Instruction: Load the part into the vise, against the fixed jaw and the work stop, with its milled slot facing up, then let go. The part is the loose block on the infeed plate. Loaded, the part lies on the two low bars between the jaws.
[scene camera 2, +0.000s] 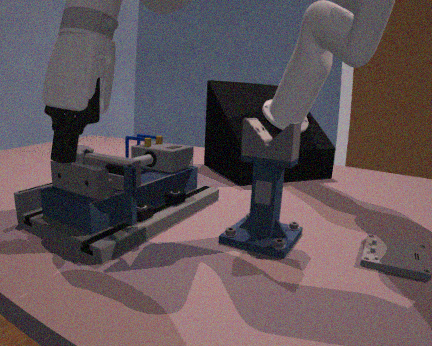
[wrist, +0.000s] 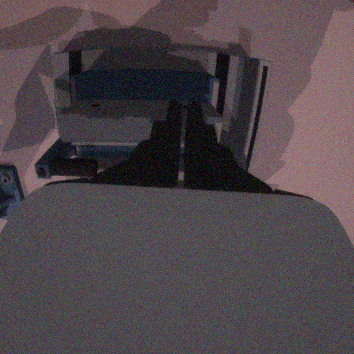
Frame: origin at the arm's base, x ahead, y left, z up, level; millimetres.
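Where they show: gripper, fingertip midpoint: (scene camera 2: 62, 161) (wrist: 182, 124); arm's base, link origin: (scene camera 2: 285, 116).
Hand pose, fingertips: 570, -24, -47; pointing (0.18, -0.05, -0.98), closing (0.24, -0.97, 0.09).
Each offset is from my fingertips to the top centre of the thing, as dx, dy, dz. "spot": to the spot under its first point.
My gripper (scene camera 2: 64, 159) (wrist: 182, 124) is shut and empty, pointing down, with its fingertips at the top of the vise's near grey jaw @(-11, +25, -1) (scene camera 2: 80, 179) (wrist: 105, 127). A pale shape (scene camera 2: 111, 159) shows between the jaws in the scene view; it may be the part, but its slot and its contact with the jaw and stop cannot be made out. The black fingers and the hand hide much of the gap in the wrist view. The blue stop post @(-55, +86, +0) (scene camera 2: 130, 195) stands at the vise's side. The low bars cannot be made out.
The far jaw block @(-201, -19, -2) (scene camera 2: 175, 157) has brass fittings and blue tubes. The vise sits on a slotted base @(spot: -108, +95, -80) (scene camera 2: 165, 217). Right of it stands a blue pedestal (scene camera 2: 267, 200) with a grey V-shaped head. A flat plate @(-245, +387, -89) (scene camera 2: 402, 257) lies far right, and a black wedge-shaped box (scene camera 2: 235, 135) stands behind.
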